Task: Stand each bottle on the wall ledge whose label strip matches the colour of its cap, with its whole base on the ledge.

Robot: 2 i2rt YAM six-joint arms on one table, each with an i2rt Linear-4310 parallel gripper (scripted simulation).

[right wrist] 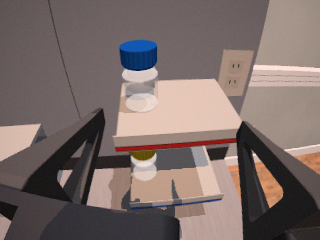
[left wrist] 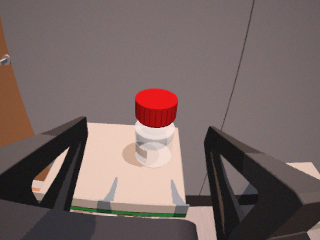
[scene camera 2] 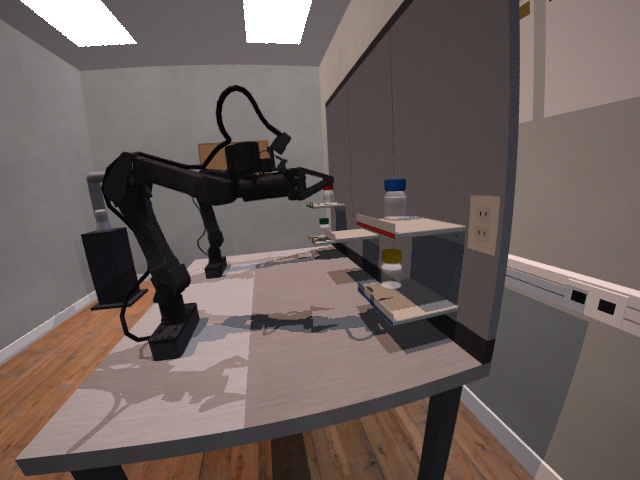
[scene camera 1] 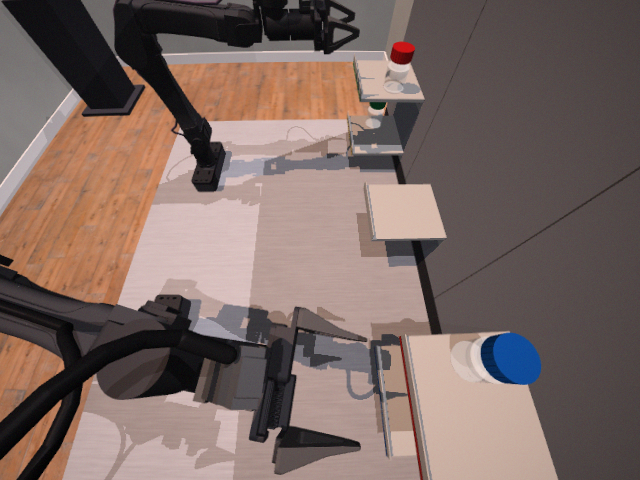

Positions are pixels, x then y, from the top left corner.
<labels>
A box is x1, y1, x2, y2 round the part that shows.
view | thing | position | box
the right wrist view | my right gripper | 172, 121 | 0, 108, 319, 239
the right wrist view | blue-capped bottle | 138, 57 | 119, 40, 157, 112
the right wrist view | yellow-capped bottle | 144, 163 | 130, 150, 156, 180
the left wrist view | my left gripper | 147, 129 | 0, 116, 319, 239
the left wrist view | red-capped bottle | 155, 109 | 135, 89, 177, 168
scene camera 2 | my right gripper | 331, 178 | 261, 135, 333, 200
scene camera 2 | blue-capped bottle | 395, 199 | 384, 179, 405, 220
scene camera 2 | yellow-capped bottle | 391, 270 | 381, 249, 401, 289
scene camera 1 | my left gripper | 357, 24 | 288, 0, 359, 53
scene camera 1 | red-capped bottle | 402, 52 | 383, 42, 414, 93
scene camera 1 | blue-capped bottle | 509, 358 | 450, 333, 540, 384
</labels>
